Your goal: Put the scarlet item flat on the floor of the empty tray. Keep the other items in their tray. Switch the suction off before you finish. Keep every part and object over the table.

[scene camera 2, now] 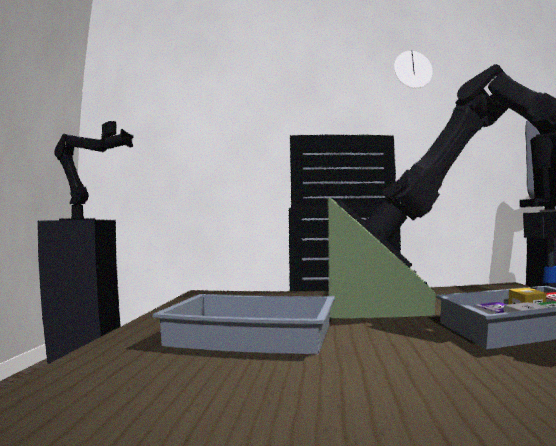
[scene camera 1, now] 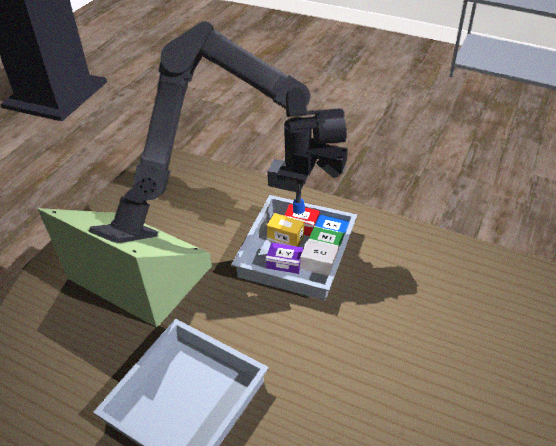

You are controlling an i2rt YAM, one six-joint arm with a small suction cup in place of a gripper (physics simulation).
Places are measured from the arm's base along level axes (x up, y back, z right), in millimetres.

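Pixels of known places: hand, tool point: [scene camera 2: 550, 281] [scene camera 1: 298, 209]; arm's base, link origin: [scene camera 2: 373, 235] [scene camera 1: 125, 233].
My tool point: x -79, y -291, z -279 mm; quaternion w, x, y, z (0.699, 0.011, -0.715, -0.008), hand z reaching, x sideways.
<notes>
Ahead of a thing's pixels: the offset from my tool point to its middle.
The scarlet item @[dy -2, dx -46, dz -13 mm] [scene camera 1: 314, 214] [scene camera 2: 551, 296] is a red box with a white label, in the back of the filled tray @[dy -22, dx -45, dz +73 mm] [scene camera 1: 280, 286] [scene camera 2: 462, 321], behind the yellow box @[dy +19, dx -42, dz +39 mm] [scene camera 1: 281, 226] [scene camera 2: 521, 296]. My suction gripper [scene camera 1: 299, 207] [scene camera 2: 550, 276] points down with its blue cup over the red box and partly hides its label. A small gap shows below the cup in the scene camera 2 view. The cup is open and holds nothing. The empty tray @[dy +40, dx -45, dz +516 mm] [scene camera 1: 200, 380] [scene camera 2: 240, 336] stands apart, at the front in the scene camera 1 view.
The filled tray also holds a blue box @[dy -81, dx -52, dz -14 mm] [scene camera 1: 340, 221], a green box @[dy -85, dx -47, dz +39 mm] [scene camera 1: 338, 238], a white box @[dy -86, dx -46, dz +92 mm] [scene camera 1: 320, 262] and a purple box @[dy -8, dx -50, dz +114 mm] [scene camera 1: 283, 263] [scene camera 2: 495, 306]. The green wedge base [scene camera 1: 100, 265] [scene camera 2: 370, 285] of the arm stands beside the trays.
</notes>
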